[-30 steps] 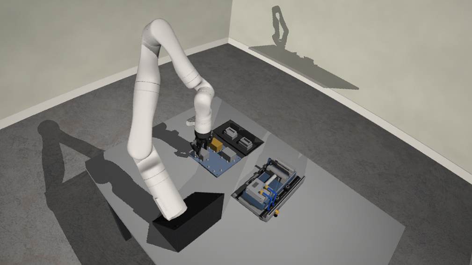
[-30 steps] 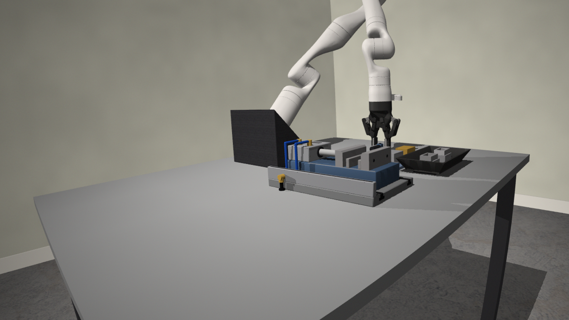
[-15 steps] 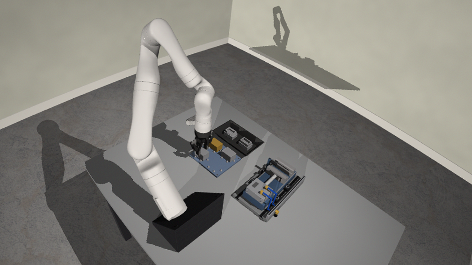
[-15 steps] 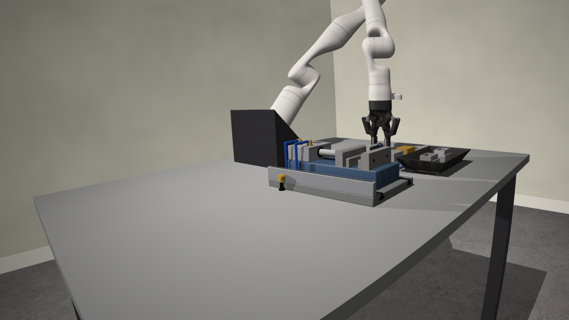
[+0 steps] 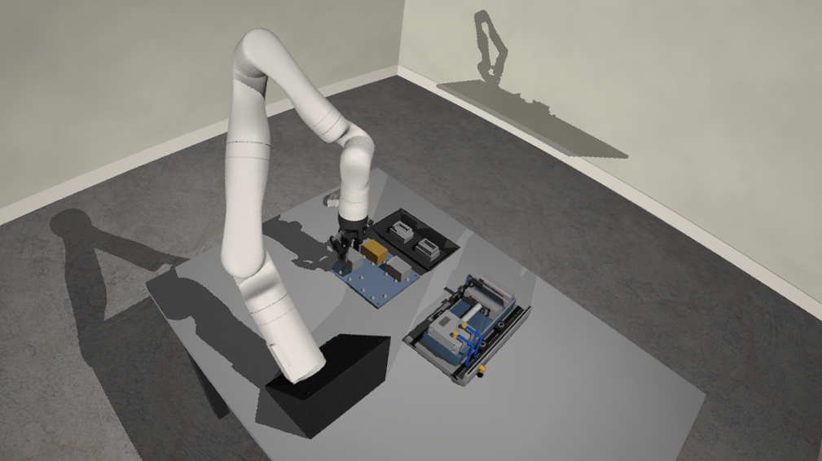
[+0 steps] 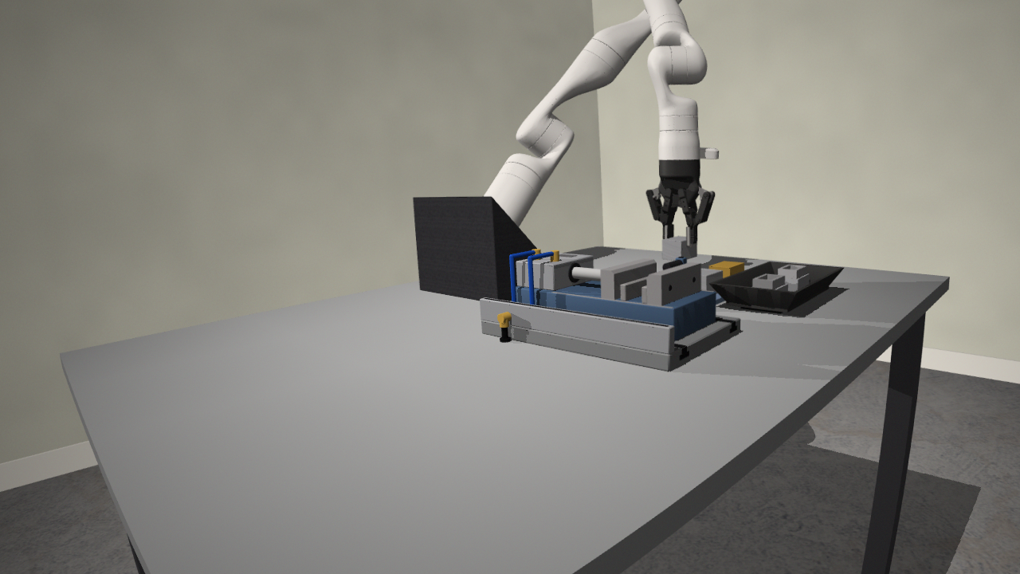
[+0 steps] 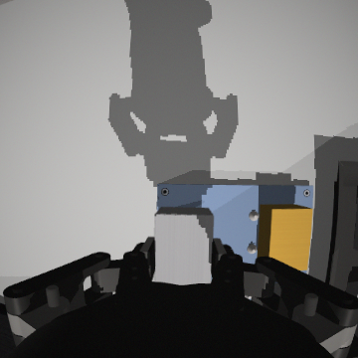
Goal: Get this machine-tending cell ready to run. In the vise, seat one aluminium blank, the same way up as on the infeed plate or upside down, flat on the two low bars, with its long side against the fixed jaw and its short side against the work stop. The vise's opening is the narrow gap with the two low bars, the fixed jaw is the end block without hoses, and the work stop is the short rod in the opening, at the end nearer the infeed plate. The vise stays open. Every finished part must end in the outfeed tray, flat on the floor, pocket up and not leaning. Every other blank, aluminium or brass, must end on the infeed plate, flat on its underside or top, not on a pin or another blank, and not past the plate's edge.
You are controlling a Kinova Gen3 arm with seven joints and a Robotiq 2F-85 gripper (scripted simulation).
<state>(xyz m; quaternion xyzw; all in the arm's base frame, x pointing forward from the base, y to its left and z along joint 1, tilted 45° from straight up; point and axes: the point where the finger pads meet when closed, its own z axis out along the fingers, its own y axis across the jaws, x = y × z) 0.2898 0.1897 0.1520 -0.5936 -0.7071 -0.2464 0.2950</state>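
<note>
Right now the brass blank is 100 mm ahead of my hand, 10 mm to the left of it and 60 mm below it. From my hand the other things lie so: aluminium blank: 20 mm below.
</note>
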